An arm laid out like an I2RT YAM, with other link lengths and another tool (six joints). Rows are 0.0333 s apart.
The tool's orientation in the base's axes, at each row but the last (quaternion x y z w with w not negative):
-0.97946, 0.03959, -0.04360, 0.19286
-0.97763, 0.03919, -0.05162, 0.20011
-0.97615, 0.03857, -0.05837, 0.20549
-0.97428, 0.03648, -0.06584, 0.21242
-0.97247, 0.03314, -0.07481, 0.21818
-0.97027, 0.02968, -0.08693, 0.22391
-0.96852, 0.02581, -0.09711, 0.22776
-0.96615, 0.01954, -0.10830, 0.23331
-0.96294, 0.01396, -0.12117, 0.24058
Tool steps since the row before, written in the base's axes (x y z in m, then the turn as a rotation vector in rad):
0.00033, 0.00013, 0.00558, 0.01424, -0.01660, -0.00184
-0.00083, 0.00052, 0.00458, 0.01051, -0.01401, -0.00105
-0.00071, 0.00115, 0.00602, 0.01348, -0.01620, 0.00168
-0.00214, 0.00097, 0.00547, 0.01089, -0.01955, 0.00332
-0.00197, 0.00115, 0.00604, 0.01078, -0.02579, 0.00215
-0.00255, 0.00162, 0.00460, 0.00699, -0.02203, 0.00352
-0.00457, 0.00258, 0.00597, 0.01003, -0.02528, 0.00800
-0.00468, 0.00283, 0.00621, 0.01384, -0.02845, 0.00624
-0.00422, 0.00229, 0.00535, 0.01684, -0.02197, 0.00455
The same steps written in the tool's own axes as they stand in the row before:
0.00071, -0.00227, -0.00506, 0.01558, 0.01515, -0.00308
-0.00048, -0.00224, -0.00408, 0.01170, 0.01267, -0.00324
-0.00023, -0.00346, -0.00511, 0.01512, 0.01341, -0.00620
-0.00159, -0.00308, -0.00484, 0.01308, 0.01587, -0.00942
-0.00126, -0.00357, -0.00523, 0.01342, 0.02201, -0.01101
-0.00195, -0.00343, -0.00384, 0.00955, 0.01810, -0.01130
-0.00367, -0.00495, -0.00503, 0.01362, 0.01900, -0.01604
-0.00357, -0.00541, -0.00515, 0.01727, 0.02267, -0.01510
-0.00308, -0.00465, -0.00453, 0.01924, 0.01782, -0.00995

